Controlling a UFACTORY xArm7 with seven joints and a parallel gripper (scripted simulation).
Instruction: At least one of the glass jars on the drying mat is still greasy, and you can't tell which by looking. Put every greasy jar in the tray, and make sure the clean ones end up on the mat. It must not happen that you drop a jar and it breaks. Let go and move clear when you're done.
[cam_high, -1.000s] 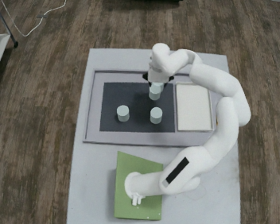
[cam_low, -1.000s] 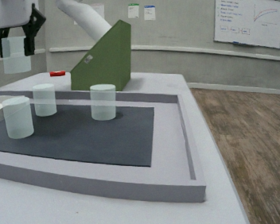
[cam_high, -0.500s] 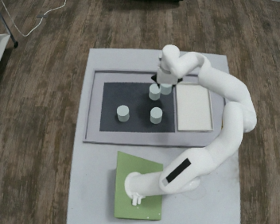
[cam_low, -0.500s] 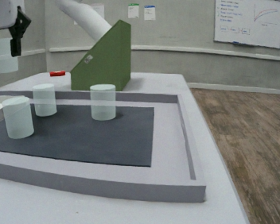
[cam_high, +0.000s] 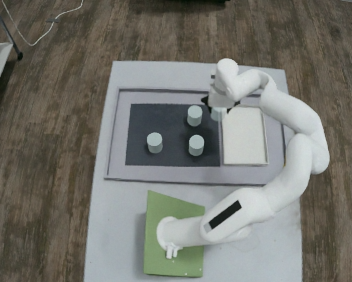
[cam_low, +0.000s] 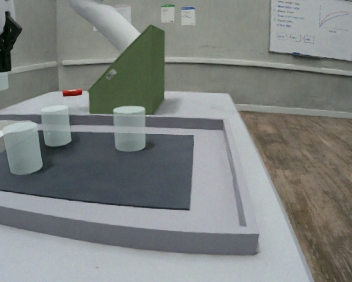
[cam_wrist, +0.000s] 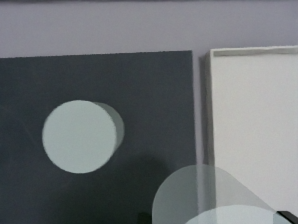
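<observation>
My gripper is now 18 cm above the cream tray and 14 cm to the left of it. Round my hand: dark drying mat (19 cm below, 18 cm to the left, 5 cm behind); then small red object (73 cm behind, 29 cm to the right, 18 cm below).
</observation>
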